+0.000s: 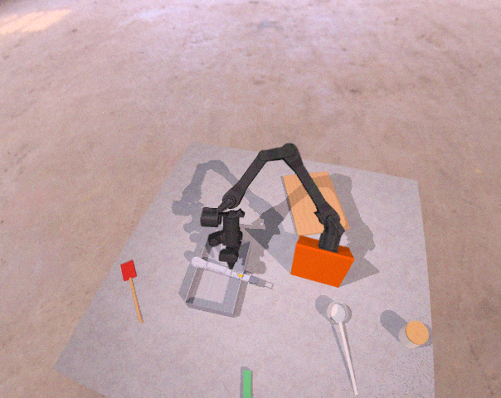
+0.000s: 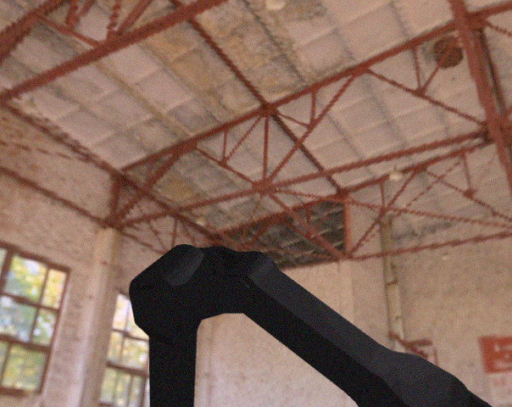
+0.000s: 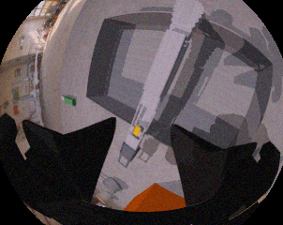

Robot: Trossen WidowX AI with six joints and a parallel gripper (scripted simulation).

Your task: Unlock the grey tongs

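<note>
Right now the yellow lock piece is 4 cm behind my gripper tip, 2 cm to the left of it and 4 cm below it. The rest, counted from my gripper tip: red spatula 38 cm ahead, 19 cm to the left, 9 cm below; green object 21 cm behind, 40 cm to the left, 9 cm below; roasting tin 5 cm ahead, 2 cm to the left, 7 cm below.
</note>
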